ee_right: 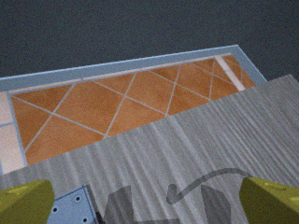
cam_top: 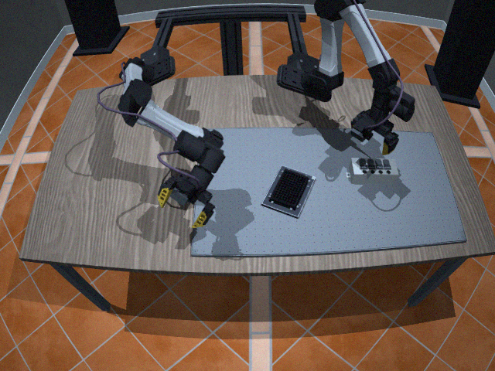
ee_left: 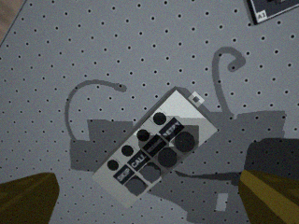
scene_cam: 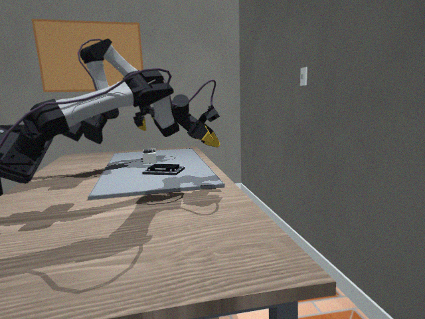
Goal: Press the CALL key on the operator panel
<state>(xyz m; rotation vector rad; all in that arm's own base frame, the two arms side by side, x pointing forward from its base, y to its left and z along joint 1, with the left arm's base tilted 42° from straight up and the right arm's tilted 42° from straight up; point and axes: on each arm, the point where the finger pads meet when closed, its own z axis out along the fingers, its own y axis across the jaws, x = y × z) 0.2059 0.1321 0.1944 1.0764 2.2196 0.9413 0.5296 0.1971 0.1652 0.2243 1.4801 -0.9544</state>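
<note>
Right now the white operator panel is 15 cm below my left hand, 4 cm to the left of it and 4 cm behind it.
</note>
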